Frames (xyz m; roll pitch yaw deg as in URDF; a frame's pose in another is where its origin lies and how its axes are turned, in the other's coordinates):
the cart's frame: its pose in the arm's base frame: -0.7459 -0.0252 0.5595 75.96 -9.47 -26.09
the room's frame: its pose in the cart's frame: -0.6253 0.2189 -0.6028 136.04 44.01 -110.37
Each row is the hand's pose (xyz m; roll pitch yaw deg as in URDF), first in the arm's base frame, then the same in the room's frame.
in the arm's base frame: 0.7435 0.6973 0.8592 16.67 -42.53 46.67
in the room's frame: -0.1315 -1.7759 -0.3170 104.41 -42.43 -109.09
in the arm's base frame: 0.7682 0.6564 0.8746 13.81 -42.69 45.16
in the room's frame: -0.1623 -1.7983 -0.3497 100.71 -41.33 -109.38
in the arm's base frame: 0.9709 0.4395 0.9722 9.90 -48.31 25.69
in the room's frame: -0.3304 -1.9899 -0.5306 87.95 -28.52 -118.25
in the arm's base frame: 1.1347 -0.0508 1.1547 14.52 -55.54 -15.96
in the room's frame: -0.7145 -2.1293 -0.8961 65.01 -8.47 -136.24
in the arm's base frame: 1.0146 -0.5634 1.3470 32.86 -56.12 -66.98
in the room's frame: -1.1536 -1.9927 -1.2166 41.03 4.99 -160.86
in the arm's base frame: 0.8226 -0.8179 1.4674 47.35 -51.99 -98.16
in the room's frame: -1.4092 -1.8017 -1.3362 28.05 7.22 -179.43
